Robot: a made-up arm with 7 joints. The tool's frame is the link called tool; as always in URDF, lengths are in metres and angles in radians.
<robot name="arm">
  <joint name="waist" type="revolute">
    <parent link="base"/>
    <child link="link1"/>
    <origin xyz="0 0.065 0" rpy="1.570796 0 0"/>
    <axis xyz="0 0 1"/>
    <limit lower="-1.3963" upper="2" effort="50" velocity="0.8"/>
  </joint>
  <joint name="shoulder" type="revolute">
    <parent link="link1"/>
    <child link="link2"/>
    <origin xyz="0 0 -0.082" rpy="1.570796 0 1.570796"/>
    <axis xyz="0 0 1"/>
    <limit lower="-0.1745" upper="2" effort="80" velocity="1.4"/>
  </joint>
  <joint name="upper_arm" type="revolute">
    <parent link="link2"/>
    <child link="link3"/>
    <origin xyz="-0.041 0 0" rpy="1.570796 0 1.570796"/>
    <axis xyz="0 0 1"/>
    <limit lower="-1.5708" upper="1.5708" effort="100" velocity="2.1"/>
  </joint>
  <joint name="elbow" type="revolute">
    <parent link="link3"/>
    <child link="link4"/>
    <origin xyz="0 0 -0.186" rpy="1.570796 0 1.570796"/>
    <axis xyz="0 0 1"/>
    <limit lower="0" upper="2.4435" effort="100" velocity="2.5"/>
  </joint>
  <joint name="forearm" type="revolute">
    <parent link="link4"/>
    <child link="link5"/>
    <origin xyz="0 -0.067 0" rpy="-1.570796 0 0"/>
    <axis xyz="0 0 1"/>
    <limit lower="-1.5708" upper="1.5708" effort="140" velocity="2.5"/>
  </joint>
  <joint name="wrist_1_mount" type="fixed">
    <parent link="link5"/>
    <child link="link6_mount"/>
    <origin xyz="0 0 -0.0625"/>
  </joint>
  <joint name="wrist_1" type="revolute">
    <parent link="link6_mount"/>
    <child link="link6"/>
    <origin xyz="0 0 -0.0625" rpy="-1.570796 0 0"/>
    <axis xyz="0 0 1"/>
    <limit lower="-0.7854" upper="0.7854" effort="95" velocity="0.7"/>
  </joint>
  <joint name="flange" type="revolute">
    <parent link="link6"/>
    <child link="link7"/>
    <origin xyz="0 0 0" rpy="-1.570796 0 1.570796"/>
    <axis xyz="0 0 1"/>
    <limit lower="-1.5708" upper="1.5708" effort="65" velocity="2.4"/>
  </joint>
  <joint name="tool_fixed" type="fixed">
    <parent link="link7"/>
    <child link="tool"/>
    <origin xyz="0 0 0" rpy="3.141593 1.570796 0"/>
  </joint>
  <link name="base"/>
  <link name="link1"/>
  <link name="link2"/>
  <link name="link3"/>
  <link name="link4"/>
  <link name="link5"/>
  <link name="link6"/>
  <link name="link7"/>
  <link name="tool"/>
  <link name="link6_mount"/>
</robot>
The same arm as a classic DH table. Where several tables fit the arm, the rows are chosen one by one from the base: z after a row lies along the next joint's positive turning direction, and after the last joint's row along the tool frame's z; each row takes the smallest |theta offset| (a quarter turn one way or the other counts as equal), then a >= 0, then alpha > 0; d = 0 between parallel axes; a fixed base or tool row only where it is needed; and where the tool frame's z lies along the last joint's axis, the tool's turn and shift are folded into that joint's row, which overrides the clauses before.
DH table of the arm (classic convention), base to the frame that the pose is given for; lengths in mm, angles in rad. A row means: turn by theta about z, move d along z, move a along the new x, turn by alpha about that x. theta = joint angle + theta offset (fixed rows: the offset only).
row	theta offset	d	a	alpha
base (fixed)	0.0000	0.0	0.0	1.5708
waist	1.5708	-147.0	0.0	1.5708
shoulder	1.5708	0.0	0.0	1.5708
upper_arm	1.5708	-227.0	0.0	1.5708
elbow	0.0000	0.0	0.0	-1.5708
forearm	0.0000	-192.0	0.0	-1.5708
wrist_1	-1.5708	0.0	0.0	1.5708
flange	1.5708	0.0	0.0	1.5708
tool (fixed)	-1.5708	0.0	0.0	0.0000
Joint limits (rad, base to tool): -1.3963..2.0000 -0.1745..2.0000 -1.5708..1.5708 0.0000..2.4435 -1.5708..1.5708 -0.7854..0.7854 -1.5708..1.5708

